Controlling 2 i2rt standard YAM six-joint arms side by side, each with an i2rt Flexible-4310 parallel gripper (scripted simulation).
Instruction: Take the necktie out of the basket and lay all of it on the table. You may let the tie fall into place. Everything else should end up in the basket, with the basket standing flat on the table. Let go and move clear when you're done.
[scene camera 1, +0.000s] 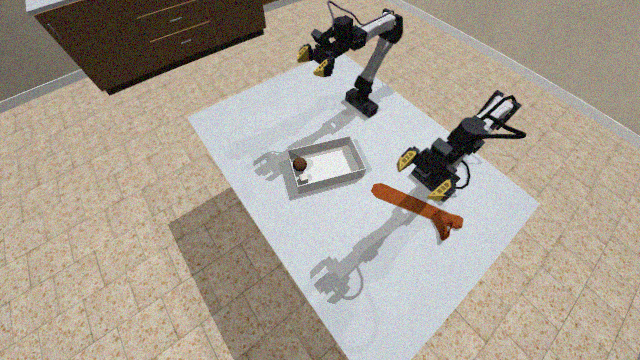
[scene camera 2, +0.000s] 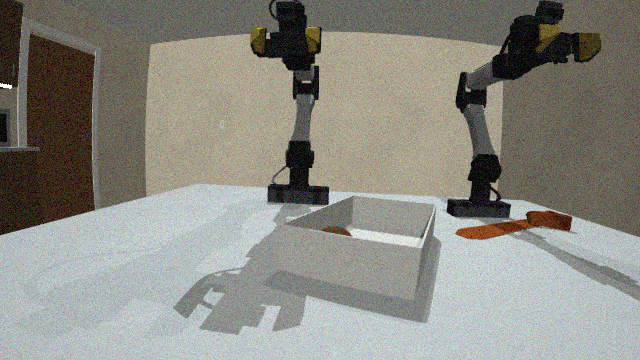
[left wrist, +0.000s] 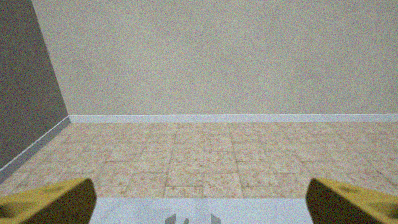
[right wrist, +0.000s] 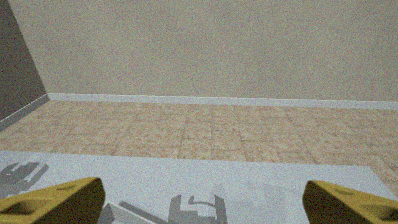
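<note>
My left gripper (scene camera 2: 580, 33), also scene camera 1 (scene camera 1: 413, 183) and left wrist view (left wrist: 200, 188). My right gripper (scene camera 2: 282, 31), also scene camera 1 (scene camera 1: 305, 67) and right wrist view (right wrist: 203, 188). Orange necktie (scene camera 2: 550, 219), also scene camera 1 (scene camera 1: 441, 219).
</note>
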